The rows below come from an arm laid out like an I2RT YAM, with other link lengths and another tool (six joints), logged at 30 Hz.
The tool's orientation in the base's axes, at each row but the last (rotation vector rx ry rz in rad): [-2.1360 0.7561 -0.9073]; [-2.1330 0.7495 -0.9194]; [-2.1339 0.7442 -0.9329]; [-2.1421 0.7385 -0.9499]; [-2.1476 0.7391 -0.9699]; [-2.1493 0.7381 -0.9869]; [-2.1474 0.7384 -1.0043]
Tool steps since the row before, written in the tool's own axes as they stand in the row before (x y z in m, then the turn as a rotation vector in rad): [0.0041 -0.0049 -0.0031 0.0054 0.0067 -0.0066]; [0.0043 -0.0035 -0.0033 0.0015 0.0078 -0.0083]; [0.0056 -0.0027 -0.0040 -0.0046 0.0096 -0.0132]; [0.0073 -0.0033 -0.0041 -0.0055 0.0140 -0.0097]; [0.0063 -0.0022 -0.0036 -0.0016 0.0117 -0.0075]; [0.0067 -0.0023 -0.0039 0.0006 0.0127 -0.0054]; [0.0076 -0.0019 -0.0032 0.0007 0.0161 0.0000]
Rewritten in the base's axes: [0.0012 -0.0011 0.0069 -0.0035 -0.0102 0.0003]; [0.0007 -0.0022 0.0060 -0.0074 -0.0087 -0.0011]; [0.0007 -0.0038 0.0063 -0.0152 -0.0072 -0.0024]; [0.0017 -0.0046 0.0076 -0.0139 -0.0080 -0.0079]; [0.0012 -0.0043 0.0061 -0.0094 -0.0086 -0.0057]; [0.0011 -0.0046 0.0066 -0.0067 -0.0102 -0.0065]; [0.0020 -0.0052 0.0064 -0.0030 -0.0107 -0.0117]
